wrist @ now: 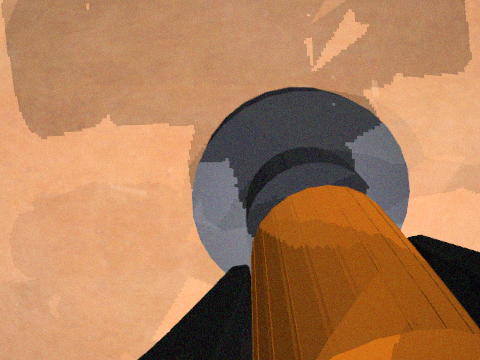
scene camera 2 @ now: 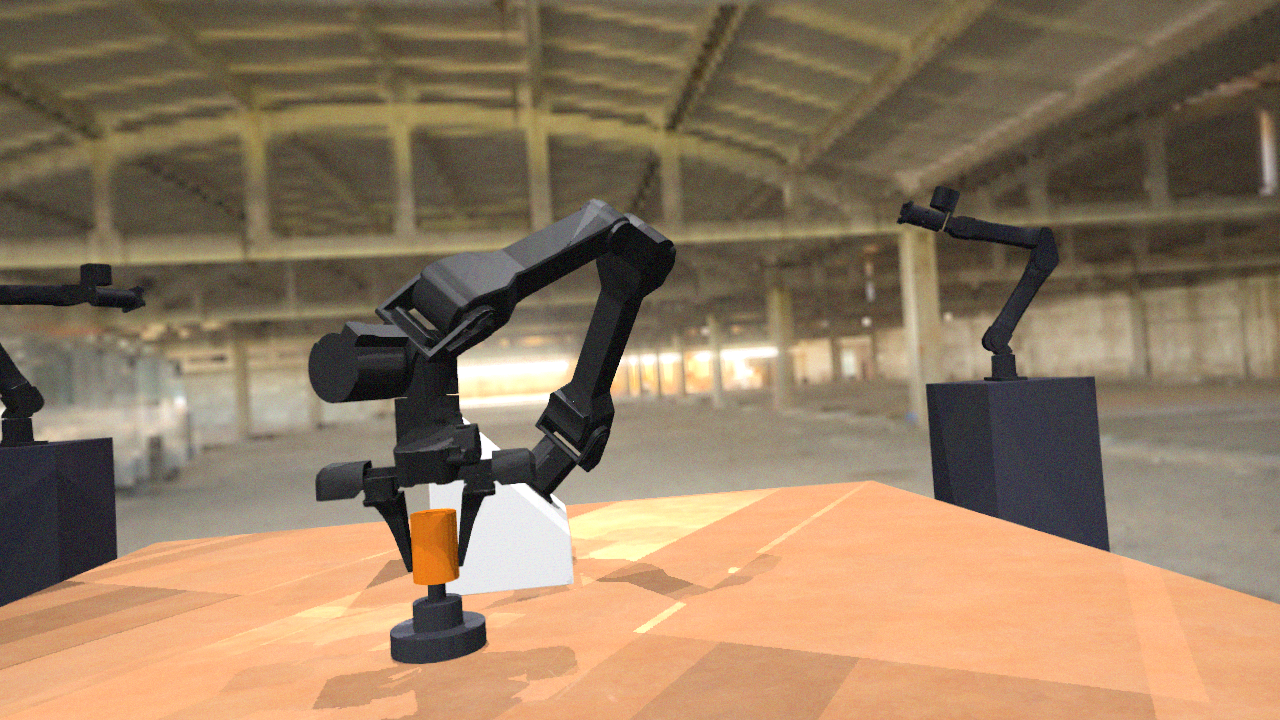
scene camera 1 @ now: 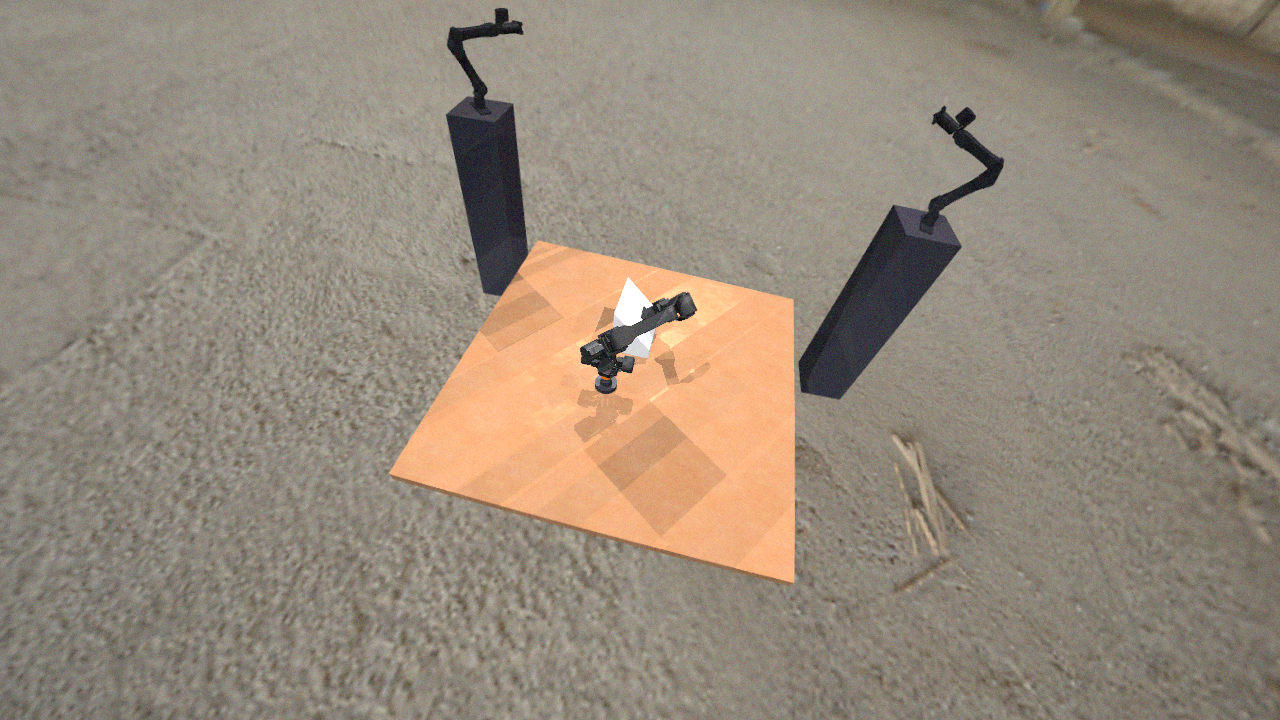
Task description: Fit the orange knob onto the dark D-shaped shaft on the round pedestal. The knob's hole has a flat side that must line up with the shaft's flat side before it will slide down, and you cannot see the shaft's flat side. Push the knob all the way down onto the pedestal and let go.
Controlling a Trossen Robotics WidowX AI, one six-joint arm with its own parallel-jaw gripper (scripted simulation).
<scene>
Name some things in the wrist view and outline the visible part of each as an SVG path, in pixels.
My gripper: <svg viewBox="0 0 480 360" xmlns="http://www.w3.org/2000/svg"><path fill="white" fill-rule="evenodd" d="M248 265L235 265L235 267L229 269L217 281L215 287L209 289L201 297L199 303L189 309L183 319L177 321L175 327L172 327L171 331L167 332L167 335L161 337L160 341L153 344L153 347L149 348L137 360L252 360L252 277ZM408 237L413 247L417 248L417 251L424 257L429 267L432 267L433 271L440 276L440 280L447 285L449 291L453 293L453 296L456 296L457 301L463 305L465 311L469 313L477 327L480 328L480 252L475 251L475 249L460 247L460 245L453 245L447 243L447 241L444 243L444 241L432 239L432 237L425 235Z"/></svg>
An orange knob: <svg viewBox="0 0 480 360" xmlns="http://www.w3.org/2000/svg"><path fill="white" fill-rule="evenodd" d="M261 221L255 239L252 241L251 255L252 360L480 360L480 328L477 327L469 313L465 311L463 305L457 301L456 296L453 296L453 293L449 291L447 285L440 280L440 276L433 271L432 267L429 267L429 264L420 255L417 248L413 247L413 244L404 236L403 232L400 232L400 228L397 227L395 221L389 219L387 213L381 209L380 205L373 203L373 200L369 199L363 192L331 184L308 187L303 189L303 191L289 195L287 199L275 205L271 212L265 216L265 219Z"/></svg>
</scene>
